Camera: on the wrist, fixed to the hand. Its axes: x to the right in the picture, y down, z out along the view.
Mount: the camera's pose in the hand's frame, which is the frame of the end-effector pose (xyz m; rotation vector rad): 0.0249 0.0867 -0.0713 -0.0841 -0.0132 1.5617
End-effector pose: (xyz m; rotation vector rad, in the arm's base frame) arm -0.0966 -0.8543 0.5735 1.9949 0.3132 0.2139
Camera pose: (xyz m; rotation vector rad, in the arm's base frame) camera -0.0827 -0.8209 0.6826 1.7278 -1.3015 1.1292
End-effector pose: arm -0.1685 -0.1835 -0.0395 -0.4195 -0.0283 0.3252
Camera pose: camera -0.1646 -0.1291 -0.1407 -0.4531 0.2921 1.8679
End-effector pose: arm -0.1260 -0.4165 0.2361 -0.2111 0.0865 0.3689
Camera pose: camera -0.1379 -0.3445 0.1472 -0.1886 0.2154 1.9308
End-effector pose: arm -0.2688 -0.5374 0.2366 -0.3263 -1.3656 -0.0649
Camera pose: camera -0.1756 -0.4702 0.2322 -1.3651 -0.8117 1.1651
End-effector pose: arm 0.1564 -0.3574 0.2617 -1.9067 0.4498 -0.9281
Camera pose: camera 0.1243 -0.4582 0.2166 -1.0386 1.6165 0.1698
